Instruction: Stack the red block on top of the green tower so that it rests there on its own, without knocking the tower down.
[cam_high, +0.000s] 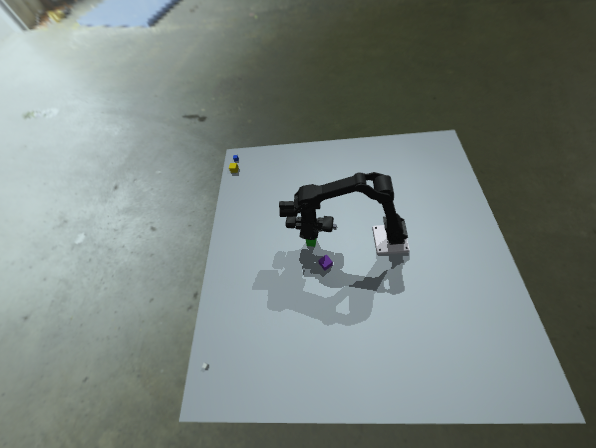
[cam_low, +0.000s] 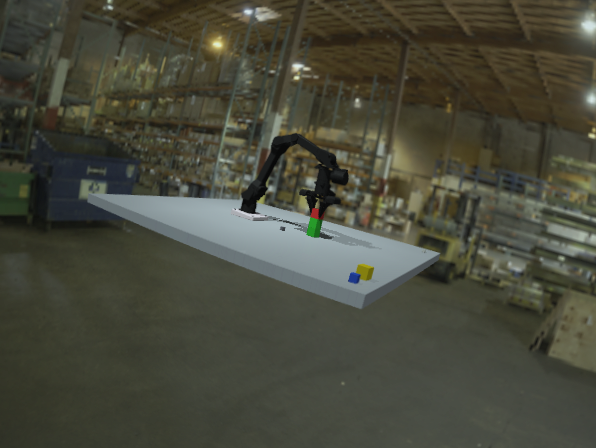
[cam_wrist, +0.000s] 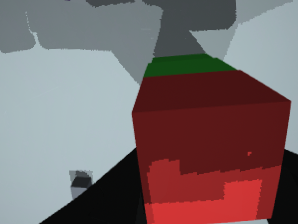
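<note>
The red block is 1 cm to the left of my gripper tip and 1 cm above it. The rest, counted from my gripper tip: small grey cube (11 cm behind, 6 cm to the right, 8 cm below); yellow block (41 cm ahead, 47 cm to the right, 7 cm below); purple block (5 cm behind, 12 cm to the left, 7 cm below).
</note>
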